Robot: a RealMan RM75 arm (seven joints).
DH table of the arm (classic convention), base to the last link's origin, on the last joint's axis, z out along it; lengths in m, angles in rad. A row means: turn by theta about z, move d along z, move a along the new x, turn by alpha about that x. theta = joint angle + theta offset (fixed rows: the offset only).
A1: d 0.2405  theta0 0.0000  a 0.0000  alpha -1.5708
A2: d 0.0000  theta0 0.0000  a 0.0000  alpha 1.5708
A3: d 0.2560  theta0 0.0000  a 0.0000  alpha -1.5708
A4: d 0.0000  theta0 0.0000  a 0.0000  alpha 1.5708
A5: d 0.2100  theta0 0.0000  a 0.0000  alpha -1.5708
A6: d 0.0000  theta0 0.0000  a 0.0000  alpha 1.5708
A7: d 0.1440  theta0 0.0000  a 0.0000  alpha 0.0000
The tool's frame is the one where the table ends.
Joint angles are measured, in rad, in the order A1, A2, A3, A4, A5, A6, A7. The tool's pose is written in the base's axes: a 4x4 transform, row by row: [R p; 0 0 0 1], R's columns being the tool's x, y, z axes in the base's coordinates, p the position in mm. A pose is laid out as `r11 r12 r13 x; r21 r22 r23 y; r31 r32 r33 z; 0 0 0 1`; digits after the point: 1 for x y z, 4 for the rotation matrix.
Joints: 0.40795 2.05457 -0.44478 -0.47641 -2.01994 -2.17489 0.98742
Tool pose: 0.5771 -0.1499 -0.8028 264.7; -0.1021 -0.9885 0.1112 225.5; -0.8103 0.0178 -0.5858 27.2; 0 0 0 1
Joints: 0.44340 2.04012 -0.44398 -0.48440 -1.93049 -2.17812 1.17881
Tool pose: 0.5183 -0.2163 -0.8274 254.9; -0.2019 -0.9711 0.1275 242.5; -0.8310 0.1010 -0.5470 40.7; 0 0 0 1
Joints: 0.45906 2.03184 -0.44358 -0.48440 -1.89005 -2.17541 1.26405
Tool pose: 0.4883 -0.2452 -0.8376 250.8; -0.2469 -0.9593 0.1369 250.1; -0.8371 0.1399 -0.5289 46.9; 0 0 0 1
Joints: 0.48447 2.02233 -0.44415 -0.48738 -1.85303 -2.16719 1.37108
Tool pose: 0.4592 -0.2754 -0.8446 244.6; -0.3075 -0.9412 0.1398 260.6; -0.8334 0.1955 -0.5169 53.3; 0 0 0 1
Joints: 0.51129 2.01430 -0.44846 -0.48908 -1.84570 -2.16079 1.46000
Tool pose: 0.4490 -0.2951 -0.8434 238.6; -0.3713 -0.9202 0.1242 268.9; -0.8127 0.2574 -0.5227 56.1; 0 0 0 1
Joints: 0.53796 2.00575 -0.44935 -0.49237 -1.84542 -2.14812 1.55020
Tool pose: 0.4412 -0.3230 -0.8373 233.2; -0.4360 -0.8926 0.1146 277.8; -0.7844 0.3145 -0.5346 58.8; 0 0 0 1
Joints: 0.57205 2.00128 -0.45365 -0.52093 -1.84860 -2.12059 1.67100
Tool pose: 0.4416 -0.3673 -0.8186 225.1; -0.5093 -0.8537 0.1082 290.9; -0.7386 0.3691 -0.5641 61.8; 0 0 0 1
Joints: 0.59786 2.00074 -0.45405 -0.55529 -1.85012 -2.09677 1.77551
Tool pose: 0.4367 -0.4085 -0.8015 217.9; -0.5637 -0.8186 0.1101 301.6; -0.7011 0.4037 -0.5877 65.2; 0 0 0 1
